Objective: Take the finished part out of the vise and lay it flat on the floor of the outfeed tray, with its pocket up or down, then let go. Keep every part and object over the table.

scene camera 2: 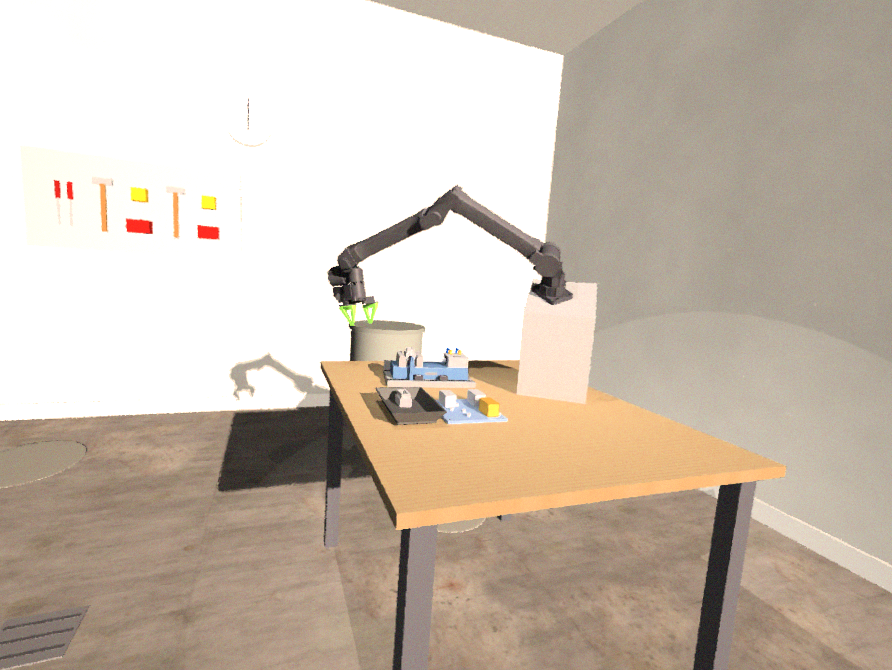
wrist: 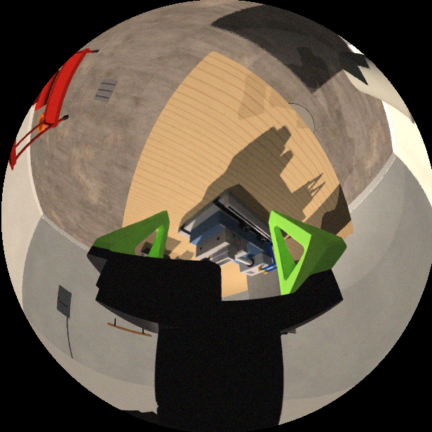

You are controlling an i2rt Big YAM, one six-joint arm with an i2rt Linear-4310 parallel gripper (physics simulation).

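Places are measured from the arm's base along level axes (x down, y left, z ahead), in metres.
Where they show: gripper, fingertip midpoint: (scene camera 2: 361,324); arm's base at its link origin: (scene camera 2: 552,294).
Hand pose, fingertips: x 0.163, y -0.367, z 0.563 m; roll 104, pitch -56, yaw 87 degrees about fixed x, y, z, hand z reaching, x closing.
Note:
Things, the pixels of their centre, and the offset from my fingertips. Level surfaces: height alone.
- vise at the middle of its body: (scene camera 2: 428,367) dy +0.188, dx +0.122, dz -0.201 m
- small grey object at the middle of its body: (scene camera 2: 403,397) dy +0.478, dx +0.142, dz -0.018 m
- light blue plate at the middle of its body: (scene camera 2: 465,410) dy +0.541, dx +0.168, dz -0.183 m
- yellow block at the middle of its body: (scene camera 2: 488,407) dy +0.590, dx +0.146, dz -0.230 m
- table at its surface level: dx +0.172 m
The vise (scene camera 2: 438,372) (wrist: 212,224), with a blue body and grey jaws, sits on a pale base at the table's far end. Grey blocks show at its jaws; I cannot tell the finished part from the jaws there. A dark, low-walled tray (scene camera 2: 421,414), seemingly the outfeed tray, lies in front of the vise in the scene view, with a small grey object (scene camera 2: 403,398) in it. My gripper (scene camera 2: 360,323) (wrist: 218,215) is open and empty, with green fingers pointing down. It hangs well above the table, up and left of the vise in the scene view.
A light blue plate (scene camera 2: 455,416) with white blocks and a yellow block (scene camera 2: 488,407) lies right of the tray. A tall pale box (scene camera 2: 556,346) stands at the table's right side, by the arm's base. A round grey bin (scene camera 2: 387,342) stands behind the table (scene camera 2: 562,447).

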